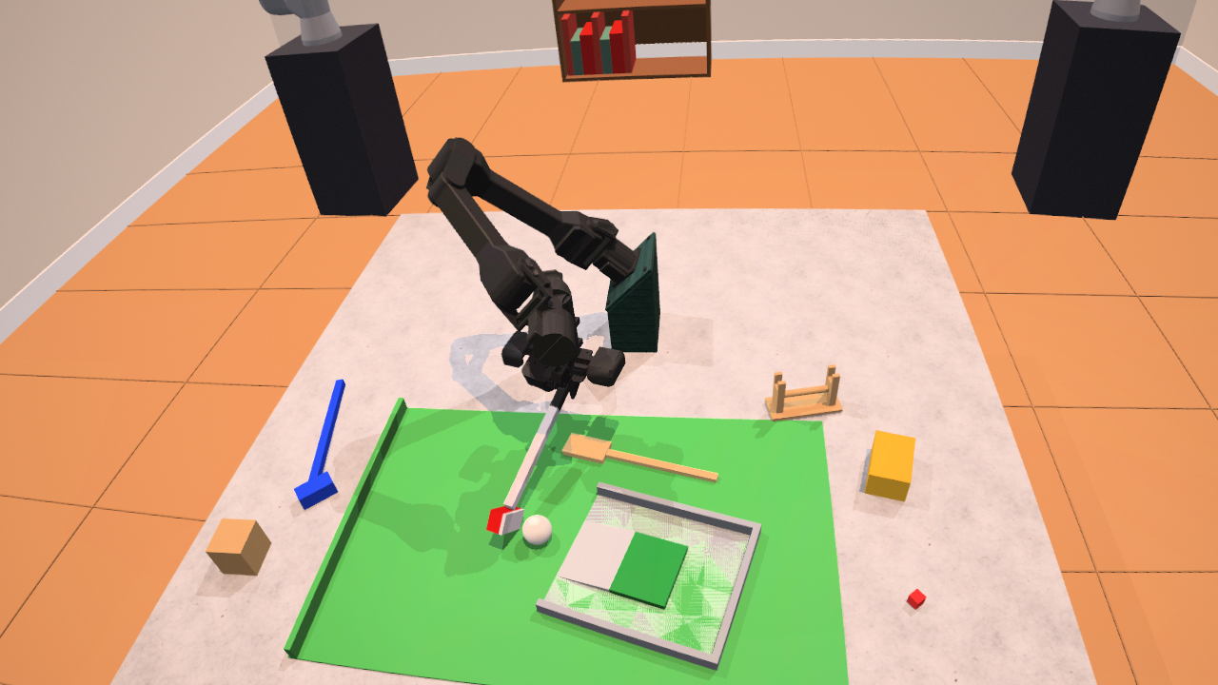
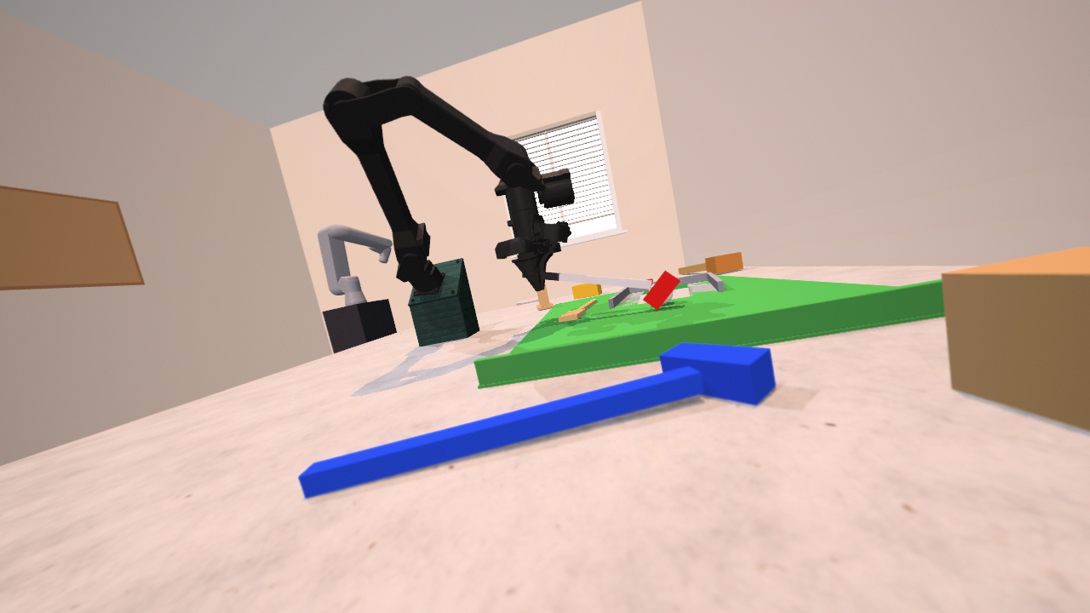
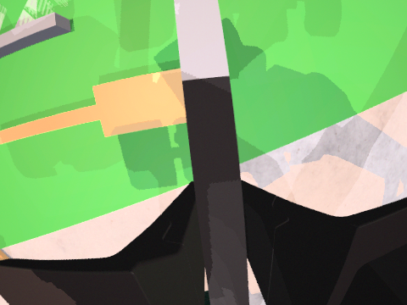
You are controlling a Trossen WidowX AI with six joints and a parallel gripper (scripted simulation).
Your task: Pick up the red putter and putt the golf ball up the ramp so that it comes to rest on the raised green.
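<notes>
The red putter lies 120 mm ahead of my gripper tip and 20 mm to the right of it. Round my gripper tip: green mat: 210 mm ahead, 60 mm to the left, 70 mm below; then wooden stand: 100 mm behind, 370 mm to the left, 40 mm below; then white golf ball: 230 mm ahead, 20 mm to the left, 50 mm below.
</notes>
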